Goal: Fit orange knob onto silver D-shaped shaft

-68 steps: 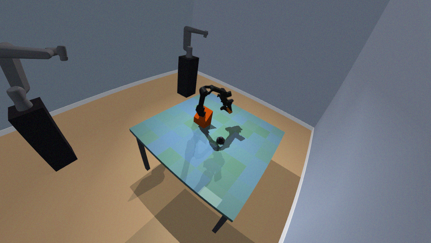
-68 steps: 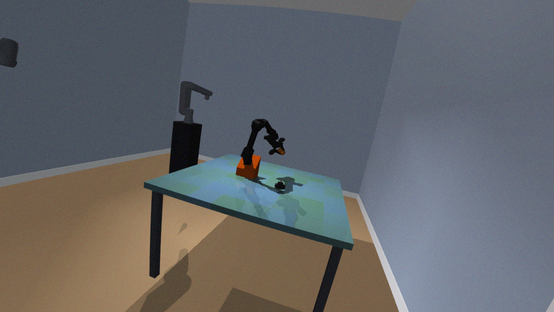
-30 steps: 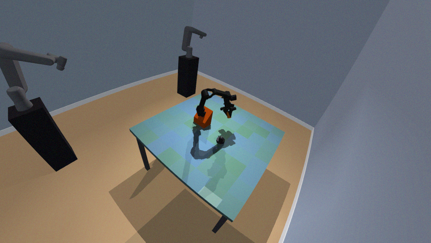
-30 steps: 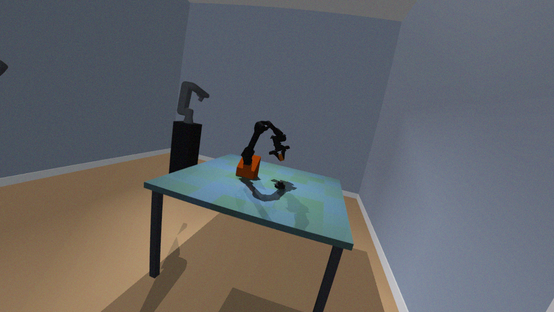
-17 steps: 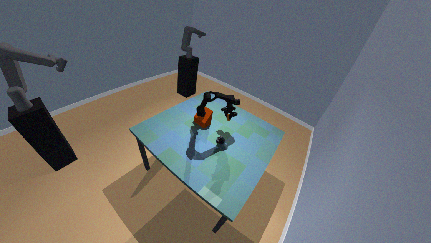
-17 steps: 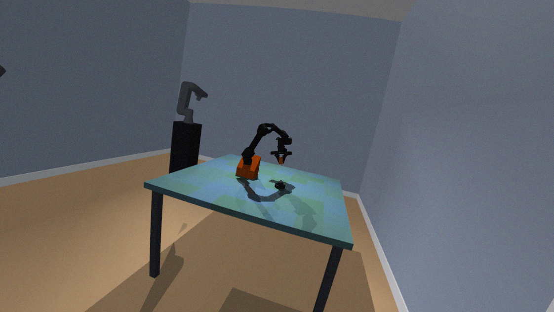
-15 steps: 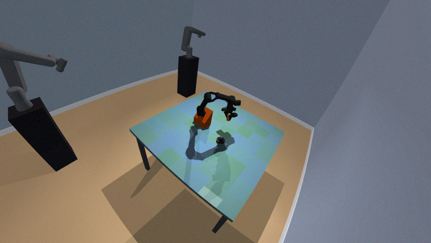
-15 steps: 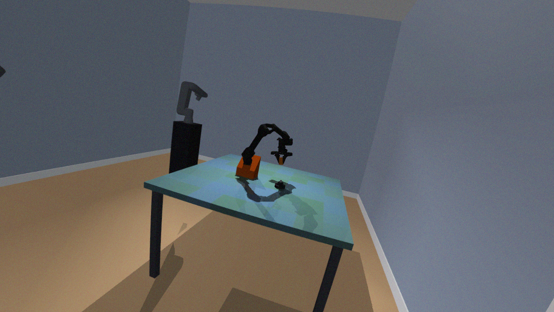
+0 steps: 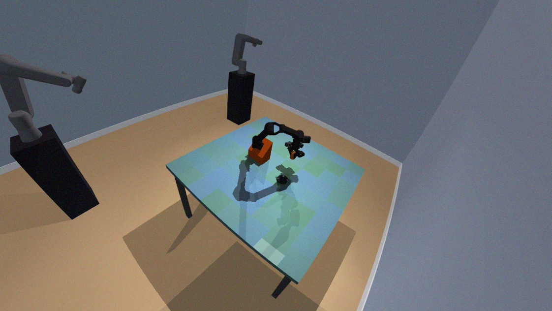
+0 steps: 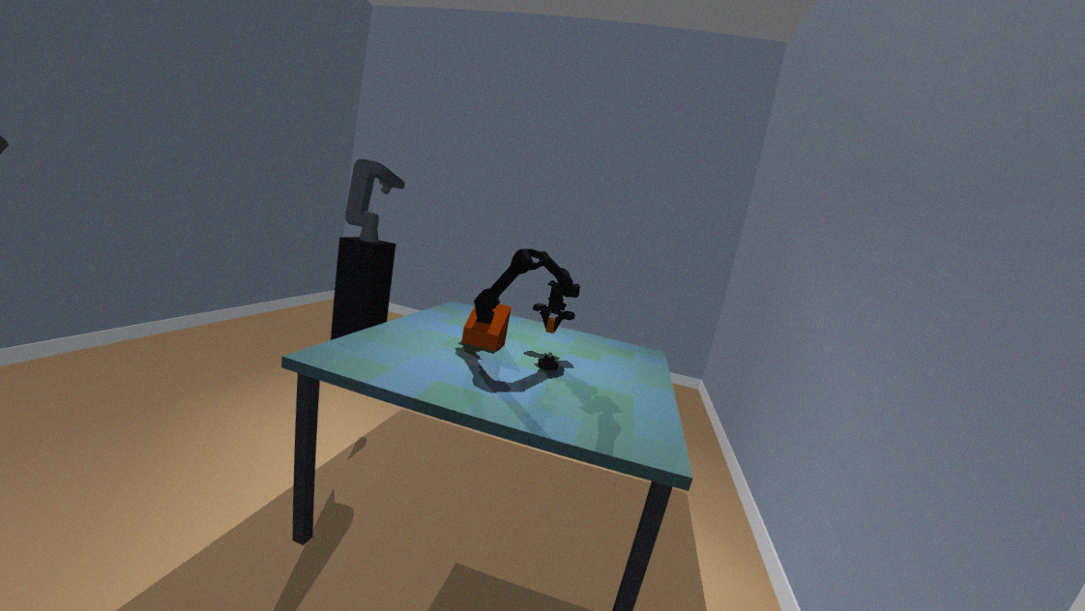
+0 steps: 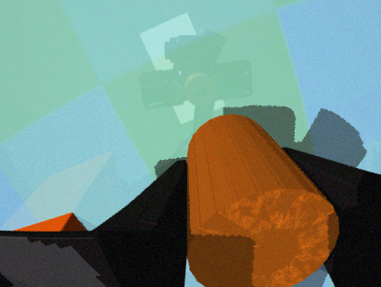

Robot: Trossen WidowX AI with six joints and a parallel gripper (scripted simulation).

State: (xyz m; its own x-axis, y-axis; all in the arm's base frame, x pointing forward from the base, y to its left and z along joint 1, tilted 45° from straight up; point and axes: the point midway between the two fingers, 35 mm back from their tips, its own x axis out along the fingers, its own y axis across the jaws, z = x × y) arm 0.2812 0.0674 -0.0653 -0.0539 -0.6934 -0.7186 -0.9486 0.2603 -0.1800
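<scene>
Right now the pedestal is 18 cm to the right of my gripper tip, 8 cm below it and 4 cm ahead of it. From my gripper tip the other things lie so: orange knob: 3 cm above.
</scene>
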